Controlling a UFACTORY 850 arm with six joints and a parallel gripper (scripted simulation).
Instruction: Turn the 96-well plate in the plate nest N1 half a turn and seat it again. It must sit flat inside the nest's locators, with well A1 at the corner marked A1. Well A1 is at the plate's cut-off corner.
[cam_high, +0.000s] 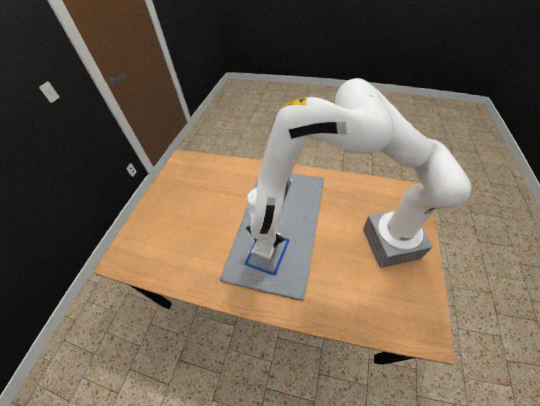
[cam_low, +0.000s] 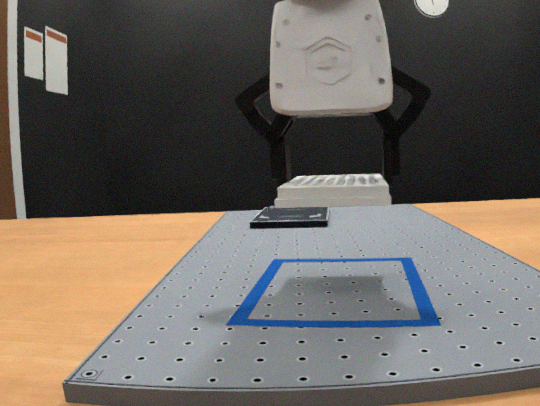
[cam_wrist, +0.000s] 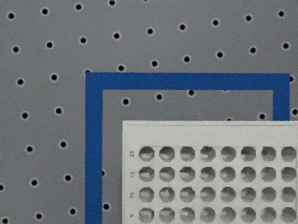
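My gripper is now 38 cm to the left of the plate nest N1, 9 cm above it and 3 cm past it. The rest, counted from my hand: white 96-well plate 1 cm below.
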